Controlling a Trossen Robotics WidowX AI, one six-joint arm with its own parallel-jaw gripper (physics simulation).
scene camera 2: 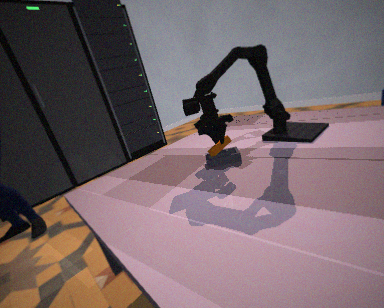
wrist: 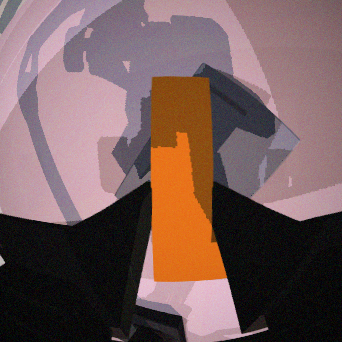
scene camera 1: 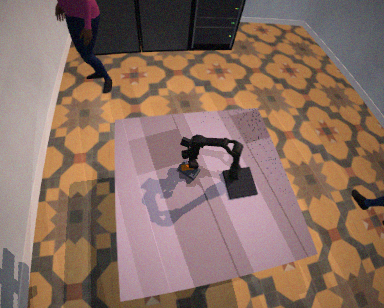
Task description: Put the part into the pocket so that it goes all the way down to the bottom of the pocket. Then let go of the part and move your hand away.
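Pixels of known places: gripper, fingertip midpoint: [scene camera 2: 220, 145] [wrist: 180, 188]; arm's base, link origin: [scene camera 2: 279, 131] [wrist: 152, 335] [scene camera 1: 233, 176].
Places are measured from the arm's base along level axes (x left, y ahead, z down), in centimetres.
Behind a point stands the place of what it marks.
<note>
The orange part [scene camera 1: 185, 167] {x -15.9, y 32.4, z -5.5 cm} [scene camera 2: 219, 146] {x -15.0, y 31.3, z -5.1 cm} [wrist: 172, 225] {x -15.6, y 27.8, z -6.7 cm} is a bar, held tilted in scene camera 2, its left end lower. My gripper [scene camera 1: 191, 165] {x -15.8, y 29.1, z -4.9 cm} [scene camera 2: 219, 140] {x -15.8, y 29.1, z -4.9 cm} [wrist: 180, 188] {x -15.8, y 29.1, z -4.9 cm} is shut on it. The dark grey block with the pocket [scene camera 1: 192, 175] {x -11.4, y 28.0, z 2.1 cm} [scene camera 2: 225, 159] {x -12.7, y 32.5, z 0.1 cm} [wrist: 250, 157] {x -20.1, y 29.2, z -1.2 cm} lies below the part. In the wrist view the block is turned at an angle to the part, which covers its middle. The part is above the block, not down in the pocket; I cannot tell whether its low end touches the block. The pocket is mostly hidden.
The arm's black base plate [scene camera 1: 241, 184] {x 7.7, y -2.9, z 0.4 cm} [scene camera 2: 296, 132] {x 7.4, y 1.6, z 0.5 cm} stands on the pink striped table top [scene camera 1: 150, 260] {x 32.7, y 72.8, z 2.4 cm} [scene camera 2: 210, 270] {x 6.4, y 77.1, z 2.4 cm}, to the right of the block. Dark cabinets [scene camera 1: 165, 25] [scene camera 2: 55, 90] stand beyond the table. A person in a pink top [scene camera 1: 85, 30] stands at the back left.
</note>
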